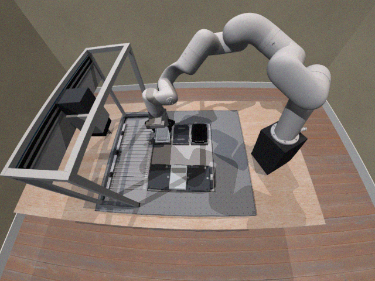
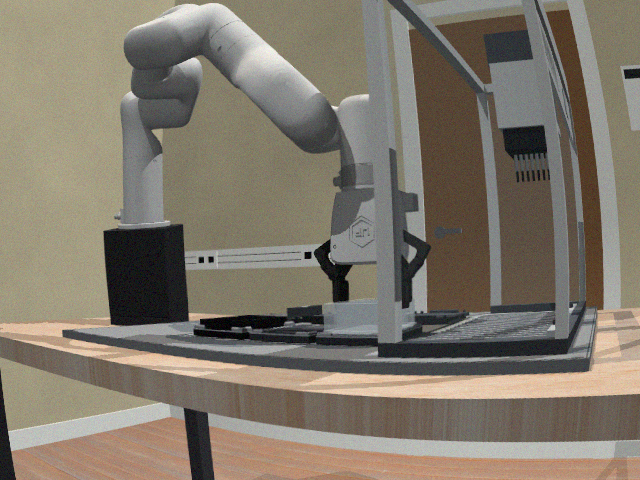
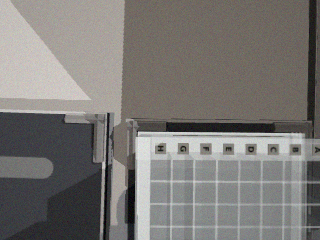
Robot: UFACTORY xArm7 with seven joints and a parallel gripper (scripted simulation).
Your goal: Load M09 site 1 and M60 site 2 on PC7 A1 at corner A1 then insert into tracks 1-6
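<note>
My hand is 20 mm above the deep-well block M09. The rest, counted from my hand: nest S2: 110 mm behind, 20 mm to the left, 50 mm below; then black plate m06: 220 mm behind, 40 mm to the left, 30 mm below; then frame post: 60 mm ahead, 160 mm to the right, 200 mm above.
</note>
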